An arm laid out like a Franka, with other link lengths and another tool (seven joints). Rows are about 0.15 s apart.
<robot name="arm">
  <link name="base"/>
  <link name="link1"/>
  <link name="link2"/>
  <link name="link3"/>
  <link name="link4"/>
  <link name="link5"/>
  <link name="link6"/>
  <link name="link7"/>
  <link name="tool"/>
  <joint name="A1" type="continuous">
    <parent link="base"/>
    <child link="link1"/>
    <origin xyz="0 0 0.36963" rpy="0 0 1.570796"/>
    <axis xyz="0 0 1"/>
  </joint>
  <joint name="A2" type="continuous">
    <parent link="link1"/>
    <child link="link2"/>
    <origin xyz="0 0 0" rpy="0 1.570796 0"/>
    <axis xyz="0 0 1"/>
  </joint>
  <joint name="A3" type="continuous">
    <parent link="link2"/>
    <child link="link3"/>
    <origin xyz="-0.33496 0 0" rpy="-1.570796 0 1.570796"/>
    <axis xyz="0 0 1"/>
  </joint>
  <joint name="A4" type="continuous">
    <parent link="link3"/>
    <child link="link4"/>
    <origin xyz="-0.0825 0 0" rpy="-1.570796 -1.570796 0"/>
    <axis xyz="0 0 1"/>
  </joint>
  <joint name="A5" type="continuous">
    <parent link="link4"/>
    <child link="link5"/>
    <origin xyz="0.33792 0.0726 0" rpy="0 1.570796 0"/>
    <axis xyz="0 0 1"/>
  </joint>
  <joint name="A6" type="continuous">
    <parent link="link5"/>
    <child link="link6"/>
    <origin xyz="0 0 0" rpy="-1.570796 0 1.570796"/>
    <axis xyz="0 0 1"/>
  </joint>
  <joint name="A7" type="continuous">
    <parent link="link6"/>
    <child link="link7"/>
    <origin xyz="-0.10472 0 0" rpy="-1.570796 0 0"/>
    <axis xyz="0 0 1"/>
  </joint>
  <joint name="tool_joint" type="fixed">
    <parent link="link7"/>
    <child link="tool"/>
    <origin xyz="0.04 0.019 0.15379" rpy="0 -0.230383 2.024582"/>
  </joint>
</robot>
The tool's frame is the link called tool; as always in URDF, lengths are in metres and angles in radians. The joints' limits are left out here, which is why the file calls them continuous.
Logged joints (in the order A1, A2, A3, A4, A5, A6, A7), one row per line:
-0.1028 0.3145 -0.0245 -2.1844 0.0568 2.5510 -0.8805
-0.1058 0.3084 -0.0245 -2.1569 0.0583 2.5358 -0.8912
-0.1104 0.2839 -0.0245 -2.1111 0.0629 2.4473 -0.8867
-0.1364 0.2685 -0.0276 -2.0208 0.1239 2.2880 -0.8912
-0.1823 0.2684 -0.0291 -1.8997 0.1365 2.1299 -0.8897
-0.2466 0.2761 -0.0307 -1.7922 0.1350 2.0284 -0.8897
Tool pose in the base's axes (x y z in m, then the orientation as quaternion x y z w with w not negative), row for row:
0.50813 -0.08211 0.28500 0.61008 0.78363 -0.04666 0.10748
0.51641 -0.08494 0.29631 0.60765 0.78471 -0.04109 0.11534
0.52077 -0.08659 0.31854 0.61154 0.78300 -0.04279 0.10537
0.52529 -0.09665 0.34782 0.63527 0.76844 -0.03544 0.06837
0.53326 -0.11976 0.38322 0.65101 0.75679 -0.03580 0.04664
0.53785 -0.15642 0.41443 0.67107 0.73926 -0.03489 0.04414
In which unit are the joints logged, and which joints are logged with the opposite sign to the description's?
The joints are logged in radians. Opposite sign: none.
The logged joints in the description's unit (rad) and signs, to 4 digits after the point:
-0.1028 0.3145 -0.0245 -2.1844 0.0568 2.5510 -0.8805
-0.1058 0.3084 -0.0245 -2.1569 0.0583 2.5358 -0.8912
-0.1104 0.2839 -0.0245 -2.1111 0.0629 2.4473 -0.8867
-0.1364 0.2685 -0.0276 -2.0208 0.1239 2.2880 -0.8912
-0.1823 0.2684 -0.0291 -1.8997 0.1365 2.1299 -0.8897
-0.2466 0.2761 -0.0307 -1.7922 0.1350 2.0284 -0.8897

